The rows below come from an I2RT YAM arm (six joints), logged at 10 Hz.
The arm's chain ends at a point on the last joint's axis. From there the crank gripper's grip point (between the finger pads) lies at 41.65 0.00 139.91 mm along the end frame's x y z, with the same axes.
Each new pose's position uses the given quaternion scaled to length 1; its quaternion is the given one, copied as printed.
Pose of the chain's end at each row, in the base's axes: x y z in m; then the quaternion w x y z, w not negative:
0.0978, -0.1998, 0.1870, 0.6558, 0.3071, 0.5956, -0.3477
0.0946, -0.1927, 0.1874, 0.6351, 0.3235, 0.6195, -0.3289
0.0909, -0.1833, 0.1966, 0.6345, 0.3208, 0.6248, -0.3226
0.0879, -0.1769, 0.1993, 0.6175, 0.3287, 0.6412, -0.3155
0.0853, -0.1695, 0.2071, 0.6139, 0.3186, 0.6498, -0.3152
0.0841, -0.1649, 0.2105, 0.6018, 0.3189, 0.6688, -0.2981
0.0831, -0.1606, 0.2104, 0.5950, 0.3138, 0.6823, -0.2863
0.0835, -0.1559, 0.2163, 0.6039, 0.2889, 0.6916, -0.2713
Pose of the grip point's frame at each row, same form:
0.1792, -0.3179, 0.1598, 0.6558, 0.3071, 0.5956, -0.3477
0.1756, -0.3079, 0.1490, 0.6351, 0.3235, 0.6195, -0.3289
0.1733, -0.2970, 0.1568, 0.6345, 0.3208, 0.6248, -0.3226
0.1688, -0.2890, 0.1523, 0.6175, 0.3287, 0.6412, -0.3155
0.1670, -0.2804, 0.1589, 0.6139, 0.3186, 0.6498, -0.3152
0.1671, -0.2716, 0.1553, 0.6018, 0.3189, 0.6688, -0.2981
0.1676, -0.2639, 0.1512, 0.5950, 0.3138, 0.6823, -0.2863
0.1741, -0.2542, 0.1577, 0.6039, 0.2889, 0.6916, -0.2713

